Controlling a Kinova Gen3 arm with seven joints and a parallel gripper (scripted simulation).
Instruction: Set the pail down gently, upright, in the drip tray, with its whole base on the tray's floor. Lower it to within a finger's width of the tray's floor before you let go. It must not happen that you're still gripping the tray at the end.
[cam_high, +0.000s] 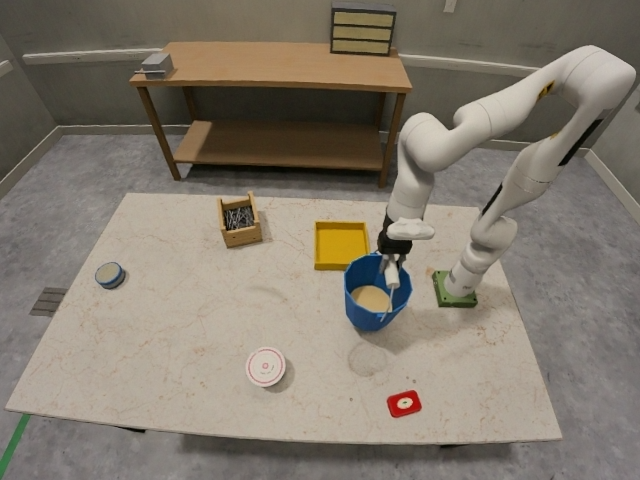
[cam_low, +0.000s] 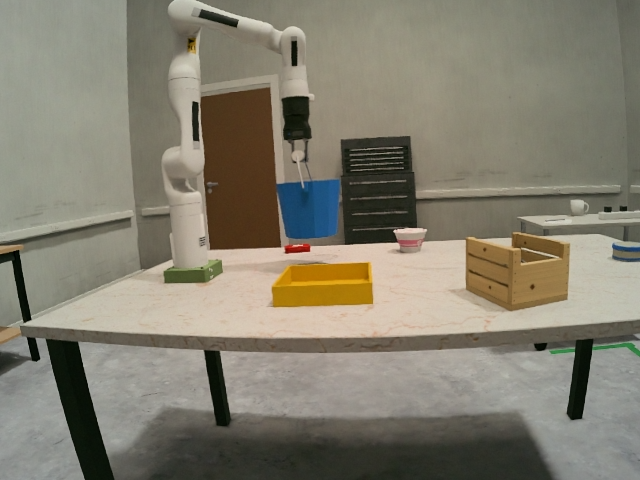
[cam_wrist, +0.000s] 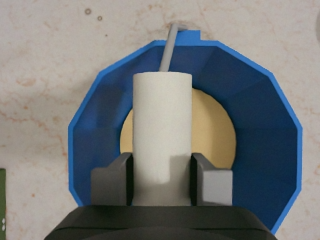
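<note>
My gripper is now 10 mm short of the pail handle and 30 mm above it. Round my hand: yellow drip tray 80 mm ahead, 290 mm to the right, 300 mm below; red square piece 70 mm behind, 270 mm to the left, 300 mm below; blue pail 10 mm ahead, 90 mm below.
</note>
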